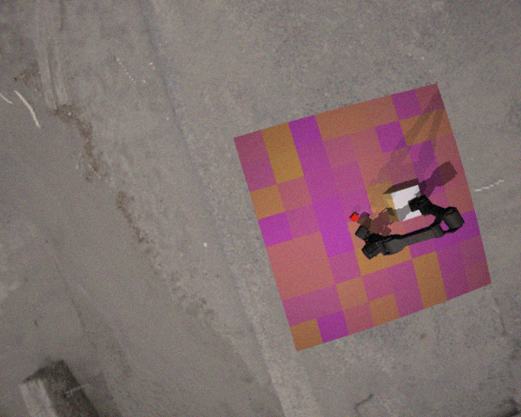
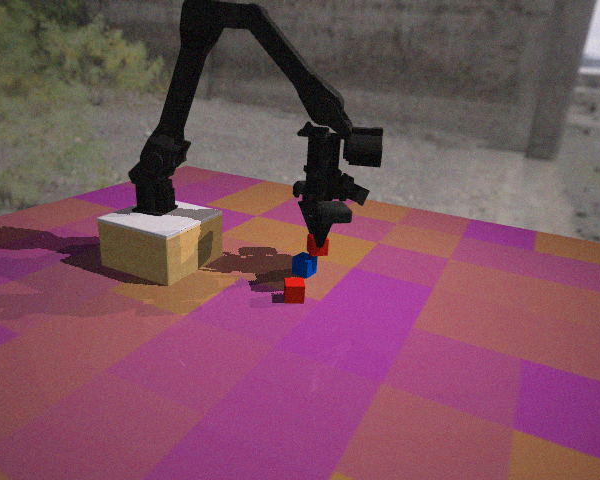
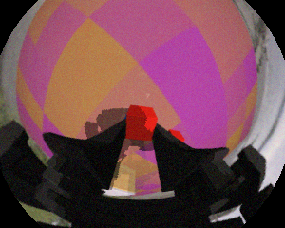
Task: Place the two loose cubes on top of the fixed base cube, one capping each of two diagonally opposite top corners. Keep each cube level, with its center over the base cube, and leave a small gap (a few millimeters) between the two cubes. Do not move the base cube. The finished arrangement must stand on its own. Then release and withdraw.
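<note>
Right now my gripper tip is 40 mm above the blue cube, 20 mm past it and 10 mm to the left of it.
</note>
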